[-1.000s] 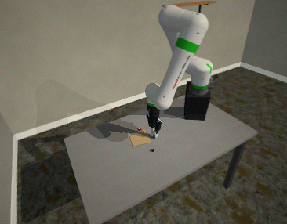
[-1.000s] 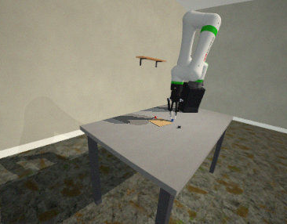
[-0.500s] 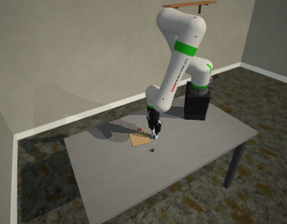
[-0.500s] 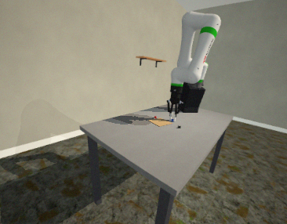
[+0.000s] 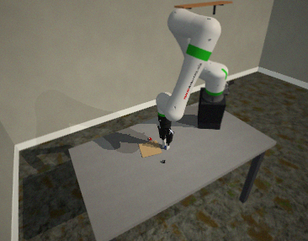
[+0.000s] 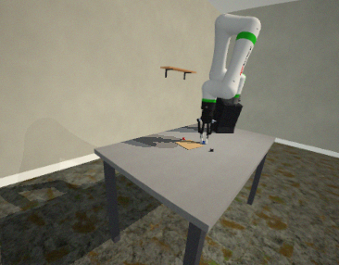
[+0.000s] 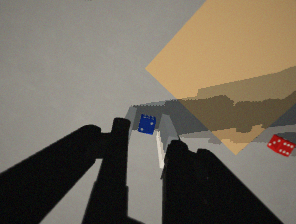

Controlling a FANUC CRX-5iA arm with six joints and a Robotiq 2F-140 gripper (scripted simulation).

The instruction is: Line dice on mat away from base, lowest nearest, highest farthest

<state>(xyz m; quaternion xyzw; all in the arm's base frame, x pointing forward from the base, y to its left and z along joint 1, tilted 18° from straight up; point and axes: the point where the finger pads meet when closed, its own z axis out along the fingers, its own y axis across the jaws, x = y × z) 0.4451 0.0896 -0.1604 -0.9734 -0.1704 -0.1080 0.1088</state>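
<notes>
My hand is 30 mm above the blue die. From my hand the other things lie so: black die (80 mm ahead, 120 mm to the left, 30 mm below); red die (60 mm ahead, 130 mm to the right, 30 mm below); tan mat (110 mm ahead, 50 mm to the right, 30 mm below).
</notes>
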